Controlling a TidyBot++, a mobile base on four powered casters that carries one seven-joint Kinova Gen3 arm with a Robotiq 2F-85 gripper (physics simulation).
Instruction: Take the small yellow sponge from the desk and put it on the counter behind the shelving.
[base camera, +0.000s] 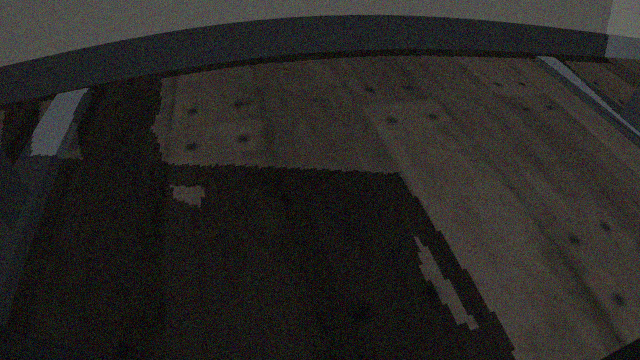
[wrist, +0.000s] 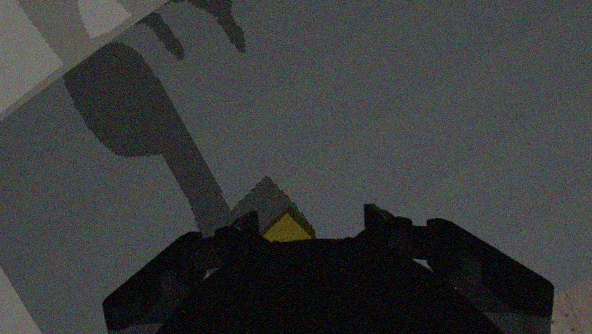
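Note:
The yellow sponge shows in the wrist view as a small corner at the bottom middle, with the rest hidden behind the gripper's body. It lies on the grey desk top. My gripper is open and empty above the desk. In the picture the sponge corner appears between the two fingertips, nearer the left one. How far below the fingertips it lies I cannot tell. The counter and the shelving do not show clearly in either view.
In the wrist view the arm's shadow falls on the desk, and the desk's edge runs across the upper left. The base camera shows a dark wooden floor, a dark horizontal band across the top, and pale legs or posts at the sides.

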